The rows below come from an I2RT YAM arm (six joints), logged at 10 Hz.
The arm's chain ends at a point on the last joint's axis. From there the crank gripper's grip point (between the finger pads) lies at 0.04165 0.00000 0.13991 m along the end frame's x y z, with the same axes.
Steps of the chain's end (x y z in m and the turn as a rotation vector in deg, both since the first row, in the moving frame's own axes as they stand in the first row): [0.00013 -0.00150 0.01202 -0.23 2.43 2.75]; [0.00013 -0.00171 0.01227 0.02 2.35 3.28]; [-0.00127 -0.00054 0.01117 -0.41 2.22 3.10]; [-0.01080 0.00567 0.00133 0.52 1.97 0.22]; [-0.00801 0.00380 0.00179 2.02 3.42 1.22]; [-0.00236 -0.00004 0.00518 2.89 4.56 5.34]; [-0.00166 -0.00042 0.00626 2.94 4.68 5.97]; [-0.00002 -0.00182 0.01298 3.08 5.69 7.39]
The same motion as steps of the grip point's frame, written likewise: [0.00596 0.00120 0.01012 -0.23 2.43 2.75]; [0.00576 0.00079 0.01045 0.02 2.35 3.28]; [0.00403 0.00285 0.00944 -0.41 2.22 3.10]; [-0.00601 0.00458 -0.00019 0.52 1.97 0.22]; [0.00030 -0.00011 -0.00101 2.02 3.42 1.22]; [0.00876 -0.00260 0.00135 2.89 4.56 5.34]; [0.00974 -0.00257 0.00233 2.94 4.68 5.97]; [0.01374 -0.00295 0.00812 3.08 5.69 7.39]
